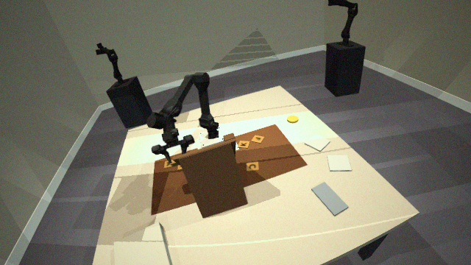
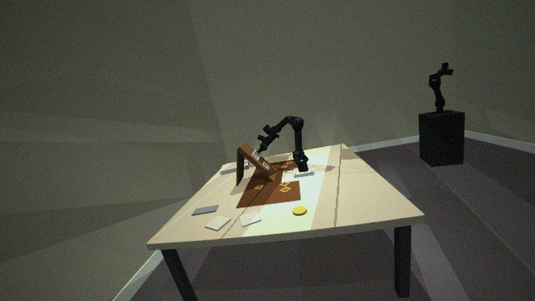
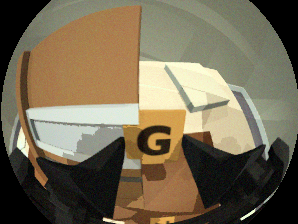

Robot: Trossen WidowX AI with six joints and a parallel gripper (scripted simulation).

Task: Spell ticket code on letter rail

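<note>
Now: gripper tip 100 mm to the right of the white ticket, 90 mm above it and 80 mm past it. Round my gripper tip: brown mat (180 mm below, 170 mm behind, 150 mm to the left); then orange tile marked 7 (180 mm below, 180 mm behind, 60 mm to the right); then orange tile marked g (right at my gripper tip).
</note>
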